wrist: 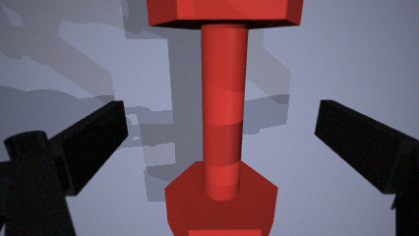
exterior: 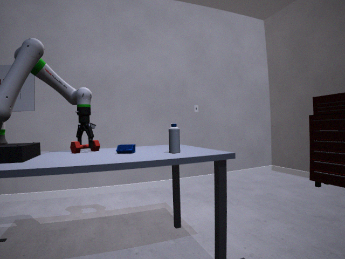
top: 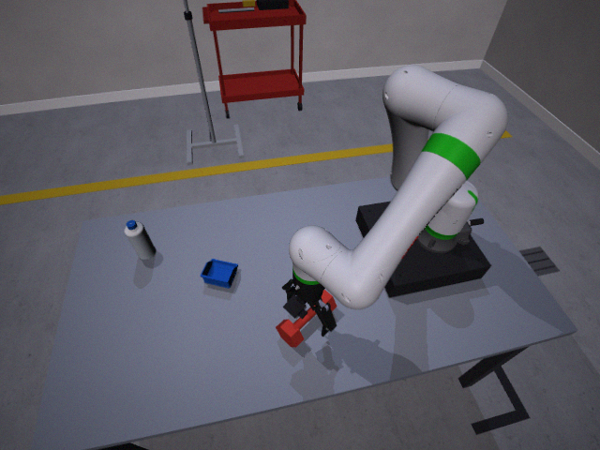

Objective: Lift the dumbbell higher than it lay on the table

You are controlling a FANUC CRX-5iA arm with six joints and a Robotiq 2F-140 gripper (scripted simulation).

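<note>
Right now the red dumbbell is right at my hand. Round my hand: blue bin 26 cm ahead, 22 cm to the right, 2 cm below.
</note>
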